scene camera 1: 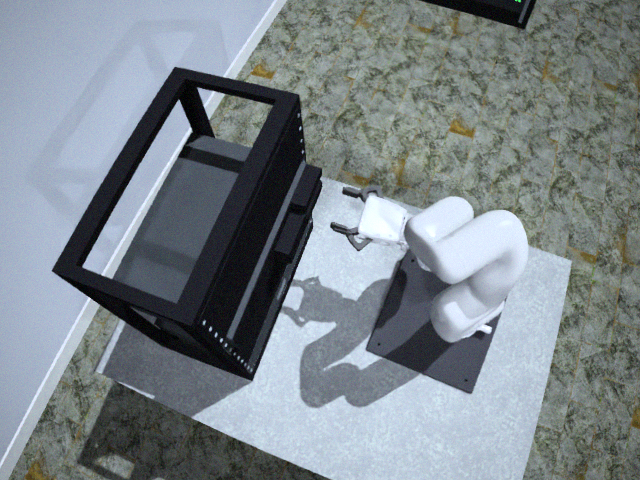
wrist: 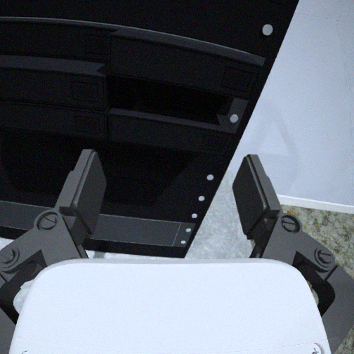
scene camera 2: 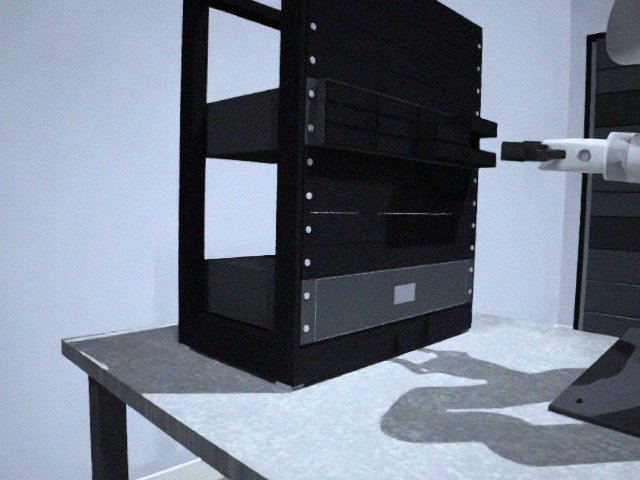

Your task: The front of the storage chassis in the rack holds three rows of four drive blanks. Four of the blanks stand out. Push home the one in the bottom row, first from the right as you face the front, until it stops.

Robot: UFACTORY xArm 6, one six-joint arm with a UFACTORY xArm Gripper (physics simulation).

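Places are measured from the arm's base along level axes (x ahead, y left, z up), in millimetres.
Pixels of known places: gripper, fingertip midpoint: (scene camera 1: 336,207) (scene camera 2: 512,150).
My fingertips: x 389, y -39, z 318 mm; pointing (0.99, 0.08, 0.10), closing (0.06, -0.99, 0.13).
Note:
For each thing: its top centre in the pictures, then the offset to it from my fingertips. "spot": a spot on its surface instead. Level surfaces: height alone.
- bottom-row right-end blank at its top centre: (scene camera 2: 454,151) 116 mm ahead, 4 mm left, 3 mm up
- storage chassis at a spot on its surface: (scene camera 2: 316,111) spot: 85 mm ahead, 390 mm left, 18 mm up
- top-row right-end blank at its top centre: (scene camera 2: 455,121) (scene camera 1: 289,180) 116 mm ahead, 4 mm left, 60 mm up
- grey table at its surface level: 357 mm down
The bottom-row right-end blank (scene camera 2: 485,158) (wrist: 170,131) is dark and stands out of the storage chassis (scene camera 2: 316,111). Above it the top-row right-end blank (scene camera 1: 307,187) (scene camera 2: 485,127) (wrist: 185,65) also stands out, with a dark recess between them in the wrist view. In scene camera 1 the top blank largely hides the bottom one. My gripper (scene camera 1: 339,208) (scene camera 2: 506,151) (wrist: 170,167) is open and empty, in front of the chassis's right end. In scene camera 2 its tips are near the bottom blank's height, with a small gap. No contact shows.
A blank (scene camera 1: 289,232) (wrist: 47,85) in the neighbouring column also stands out. The black rack (scene camera 1: 129,165) (scene camera 2: 291,206) stands on the grey table (scene camera 1: 413,439) (scene camera 2: 248,428). The arm's dark base plate (scene camera 1: 413,330) (scene camera 2: 610,392) lies in front of it. Another rack (scene camera 2: 583,206) stands beyond.

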